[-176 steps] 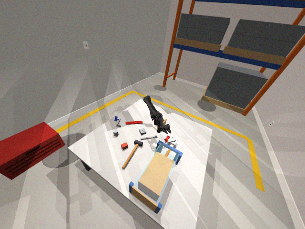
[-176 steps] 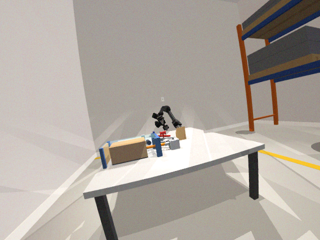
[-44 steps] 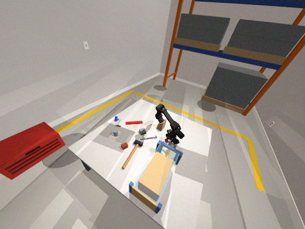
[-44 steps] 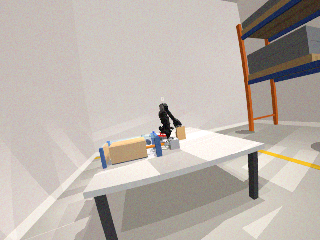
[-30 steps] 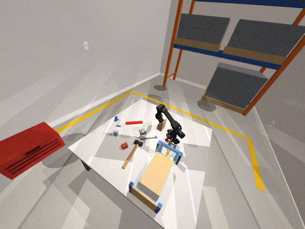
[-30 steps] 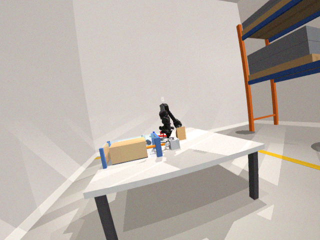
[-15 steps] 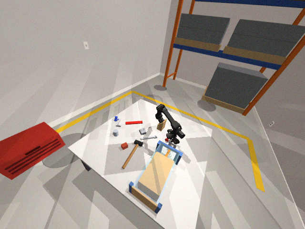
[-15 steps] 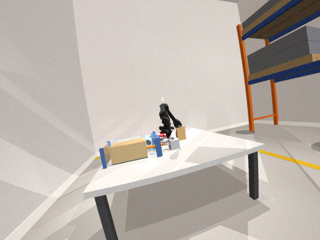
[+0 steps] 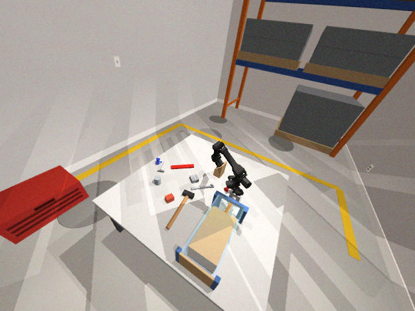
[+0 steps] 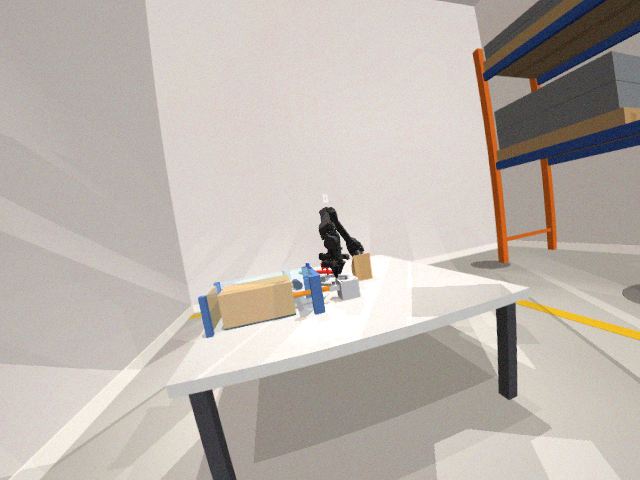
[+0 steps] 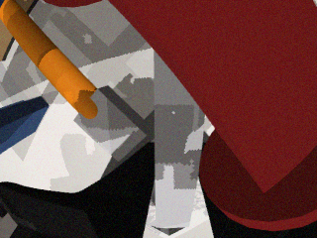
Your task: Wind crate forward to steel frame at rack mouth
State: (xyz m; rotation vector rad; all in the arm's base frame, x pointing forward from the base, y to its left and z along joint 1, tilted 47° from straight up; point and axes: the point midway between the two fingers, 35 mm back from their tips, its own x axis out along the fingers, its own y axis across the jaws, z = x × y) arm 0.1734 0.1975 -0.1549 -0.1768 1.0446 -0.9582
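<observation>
Now: gripper tip 4 cm short of the red knob, 3 cm to the left of it and 5 cm below it. Round my gripper tip: grey hand winch (5 cm behind, 2 cm to the left, 6 cm below); then frame (12 cm ahead, 5 cm to the left, 1 cm above); then red-knobbed winch handle (1 cm ahead, 1 cm to the right, 2 cm above).
</observation>
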